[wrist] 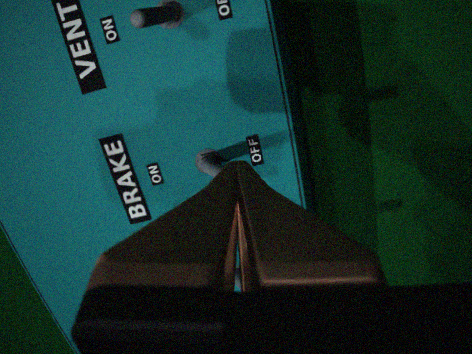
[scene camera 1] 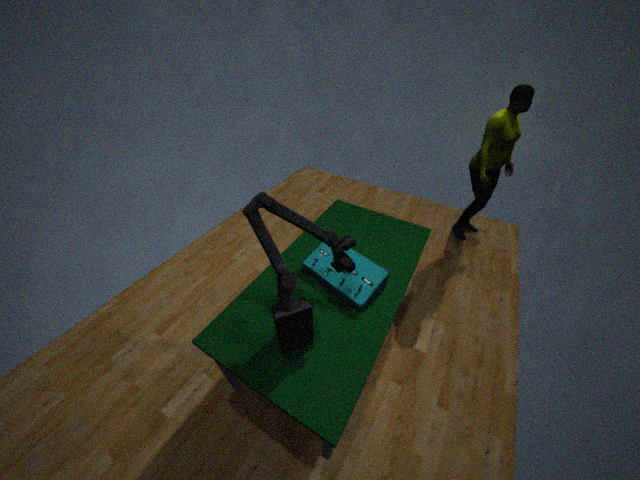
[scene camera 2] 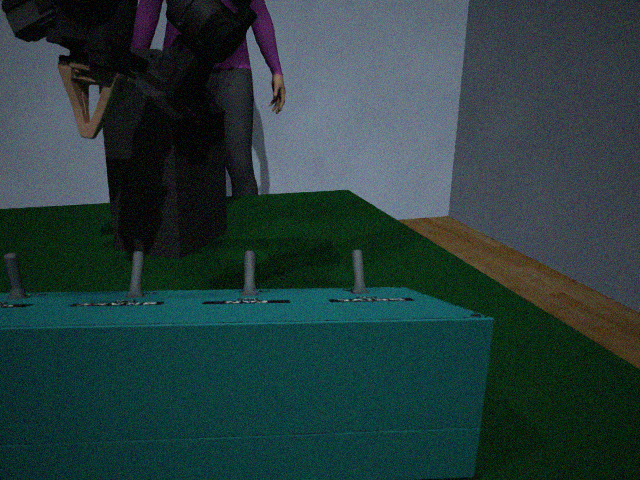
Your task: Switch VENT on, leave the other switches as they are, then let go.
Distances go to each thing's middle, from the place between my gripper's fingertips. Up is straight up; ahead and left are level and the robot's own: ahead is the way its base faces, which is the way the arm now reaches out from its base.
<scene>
Now: the teal switch box (scene camera 2: 388, 375) 14 cm ahead of my hand, 12 cm to the left of it and 17 cm below it.
</scene>
